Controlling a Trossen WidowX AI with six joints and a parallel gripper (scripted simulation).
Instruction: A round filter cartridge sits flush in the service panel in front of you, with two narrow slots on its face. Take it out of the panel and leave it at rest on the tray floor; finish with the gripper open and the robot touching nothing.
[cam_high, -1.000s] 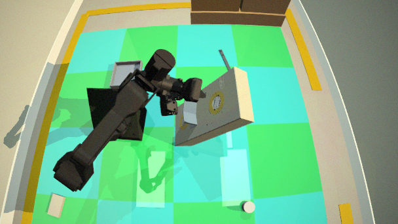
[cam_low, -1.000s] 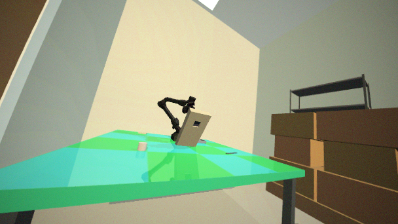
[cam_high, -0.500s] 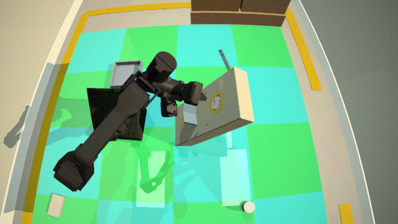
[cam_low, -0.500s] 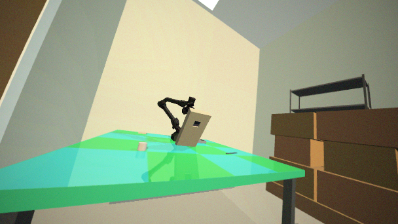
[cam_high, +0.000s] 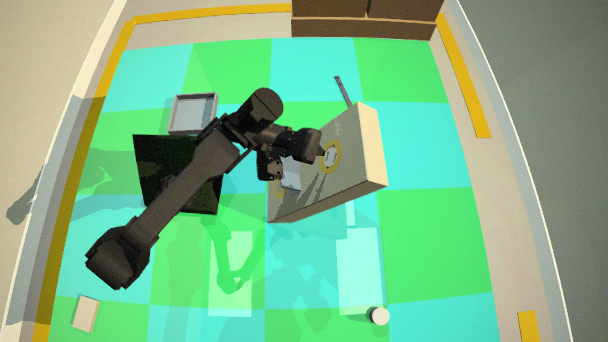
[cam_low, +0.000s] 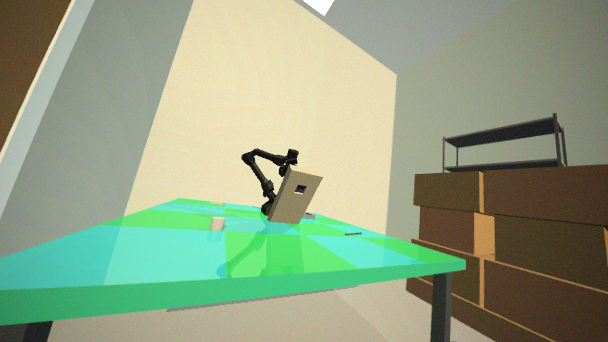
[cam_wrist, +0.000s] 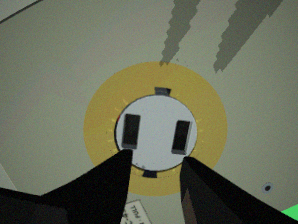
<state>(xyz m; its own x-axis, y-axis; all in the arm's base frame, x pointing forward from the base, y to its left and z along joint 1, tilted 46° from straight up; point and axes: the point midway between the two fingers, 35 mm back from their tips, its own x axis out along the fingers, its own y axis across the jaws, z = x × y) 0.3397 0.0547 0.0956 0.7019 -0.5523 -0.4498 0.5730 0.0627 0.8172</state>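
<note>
Now: gripper tip 4 cm short of the round filter cartridge and 3 cm above it. Round my gripper tip: grey tray 37 cm behind, 32 cm to the left, 24 cm below; pale block 70 cm behind, 30 cm to the right, 24 cm below; grey service panel 10 cm below, 1 cm behind.
</note>
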